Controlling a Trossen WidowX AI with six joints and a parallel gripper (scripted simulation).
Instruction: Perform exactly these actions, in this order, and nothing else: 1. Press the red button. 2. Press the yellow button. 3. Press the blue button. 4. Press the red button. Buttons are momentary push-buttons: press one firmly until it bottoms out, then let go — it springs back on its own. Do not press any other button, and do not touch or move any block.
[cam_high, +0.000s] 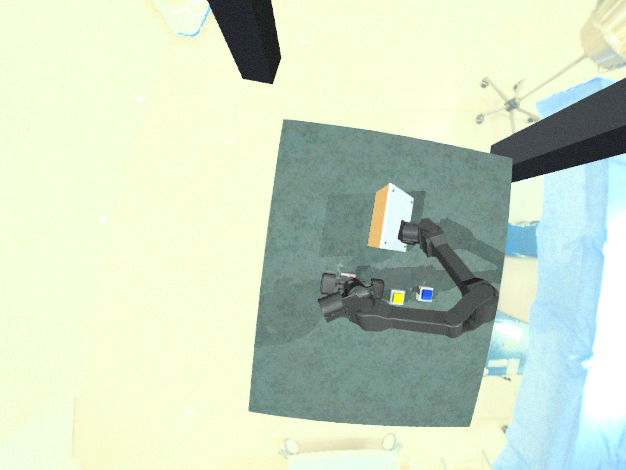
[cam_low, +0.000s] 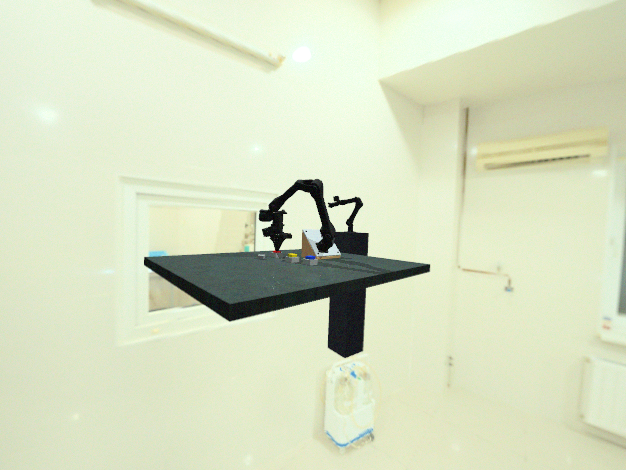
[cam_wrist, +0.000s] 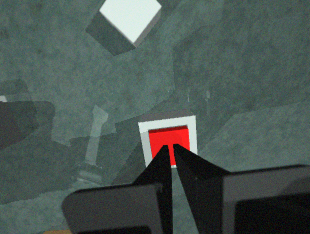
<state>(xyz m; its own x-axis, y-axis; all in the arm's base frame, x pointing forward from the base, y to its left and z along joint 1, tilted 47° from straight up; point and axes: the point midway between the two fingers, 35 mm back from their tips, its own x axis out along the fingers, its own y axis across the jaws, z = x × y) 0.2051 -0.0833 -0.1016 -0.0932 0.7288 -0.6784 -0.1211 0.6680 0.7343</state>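
Now: gripper tip 1 cm above the red button. Round my gripper tip: blue button 2 cm behind, 28 cm to the left; then yellow button 2 cm ahead, 18 cm to the left; then block 11 cm ahead, 3 cm to the left, 2 cm below.
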